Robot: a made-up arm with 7 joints. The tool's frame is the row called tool.
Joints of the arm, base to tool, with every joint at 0 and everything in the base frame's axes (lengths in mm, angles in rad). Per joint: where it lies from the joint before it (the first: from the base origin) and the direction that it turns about. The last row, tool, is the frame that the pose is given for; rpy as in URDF.
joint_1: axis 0 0 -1 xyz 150 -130 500
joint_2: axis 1 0 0 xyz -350 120 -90
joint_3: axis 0 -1 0 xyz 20 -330 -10
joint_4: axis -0.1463 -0.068 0.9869 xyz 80 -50 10
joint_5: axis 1 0 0 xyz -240 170 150
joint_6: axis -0.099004 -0.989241 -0.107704 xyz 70 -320 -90
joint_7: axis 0 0 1 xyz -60 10 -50
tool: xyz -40 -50 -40 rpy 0.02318 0.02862 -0.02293
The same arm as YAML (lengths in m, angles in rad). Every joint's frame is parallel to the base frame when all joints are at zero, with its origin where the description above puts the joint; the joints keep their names.
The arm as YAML. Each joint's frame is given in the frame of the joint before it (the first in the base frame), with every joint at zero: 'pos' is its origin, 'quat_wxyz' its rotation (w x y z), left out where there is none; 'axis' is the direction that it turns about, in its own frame. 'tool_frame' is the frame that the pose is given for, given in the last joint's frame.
length_unit: m
angle_unit: rad
joints:
  - joint: joint_1
    pos: [0.15, -0.13, 0.5]
    axis: "-z"
  - joint: joint_2
    pos: [-0.35, 0.12, -0.09]
    axis: "+x"
  - joint: joint_3
    pos: [0.02, -0.33, -0.01]
    axis: "-y"
  - joint: joint_4
    pos: [0.08, -0.05, 0.01]
    axis: [-0.1463, -0.068, 0.9869]
  - joint: joint_5
    pos: [-0.24, 0.17, 0.15]
    axis: "+x"
  - joint: joint_6
    pos: [0.07, -0.32, -0.09]
    axis: [-0.099004, -0.989241, -0.107704]
  - joint: joint_7
    pos: [-0.06, 0.01, -0.05]
    axis: "+z"
tool_frame:
  pos: [-0.04, -0.05, -0.04]
  quat_wxyz: [0.999763, 0.011752, 0.014175, -0.011629]

